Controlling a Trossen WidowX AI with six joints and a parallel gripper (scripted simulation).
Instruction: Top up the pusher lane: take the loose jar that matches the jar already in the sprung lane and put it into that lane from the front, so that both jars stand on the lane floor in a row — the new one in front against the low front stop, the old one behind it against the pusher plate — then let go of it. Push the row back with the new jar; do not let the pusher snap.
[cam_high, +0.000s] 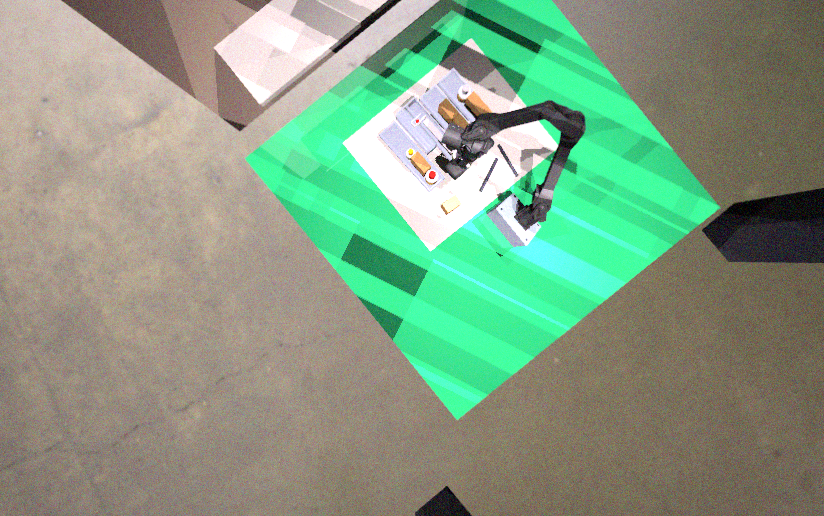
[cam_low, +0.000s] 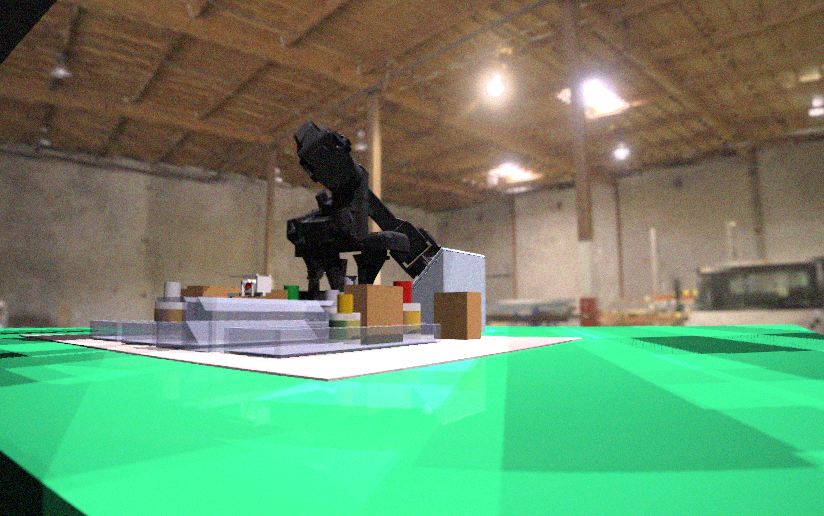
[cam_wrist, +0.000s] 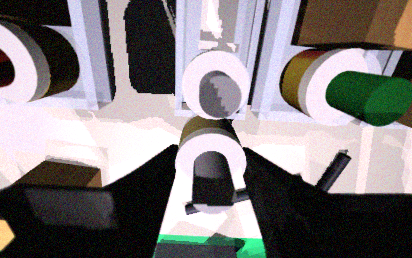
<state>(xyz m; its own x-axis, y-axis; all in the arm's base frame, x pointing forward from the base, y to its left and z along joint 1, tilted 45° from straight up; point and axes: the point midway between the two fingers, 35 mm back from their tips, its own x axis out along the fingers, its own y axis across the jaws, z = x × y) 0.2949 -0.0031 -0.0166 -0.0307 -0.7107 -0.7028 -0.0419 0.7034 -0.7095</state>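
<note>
Now: the jar 130 mm to the left of my gripper tip, 40 mm ahead of it and 10 mm below it. Round my gripper tip: brown box 140 mm to the left, 80 mm behind, 20 mm below; lane rack 190 mm ahead, 40 mm below, 30 mm to the left.
</note>
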